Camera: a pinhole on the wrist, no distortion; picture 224 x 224 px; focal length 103.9 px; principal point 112.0 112.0 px. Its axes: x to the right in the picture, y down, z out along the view. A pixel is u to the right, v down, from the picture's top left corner.
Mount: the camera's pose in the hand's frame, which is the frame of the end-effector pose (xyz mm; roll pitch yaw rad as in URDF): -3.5 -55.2 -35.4 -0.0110 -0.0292 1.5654
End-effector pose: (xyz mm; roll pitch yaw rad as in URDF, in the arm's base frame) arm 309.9 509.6 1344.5 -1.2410 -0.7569 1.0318
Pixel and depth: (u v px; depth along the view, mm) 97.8 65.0 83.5
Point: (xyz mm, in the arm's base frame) 273.9 494.4 1426.3
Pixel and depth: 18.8 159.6 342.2
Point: -46.6 224.8 1555.6
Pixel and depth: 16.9 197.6 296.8
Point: -35.1 184.0 1459.6
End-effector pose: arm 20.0 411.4 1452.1 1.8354 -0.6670 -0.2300
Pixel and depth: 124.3 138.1 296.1
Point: -40.1 174.6 1326.9
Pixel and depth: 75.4 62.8 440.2
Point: 290.9 9.3 1322.6
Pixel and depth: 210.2 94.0 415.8
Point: -162.4 -22.3 1658.8
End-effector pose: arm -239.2 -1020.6 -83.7 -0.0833 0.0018 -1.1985
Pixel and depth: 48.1 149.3 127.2
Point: -377.8 -1020.2 16.4
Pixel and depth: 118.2 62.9 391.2
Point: -187.9 -1191.4 276.7
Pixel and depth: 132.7 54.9 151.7
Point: -229.2 -1101.0 36.3
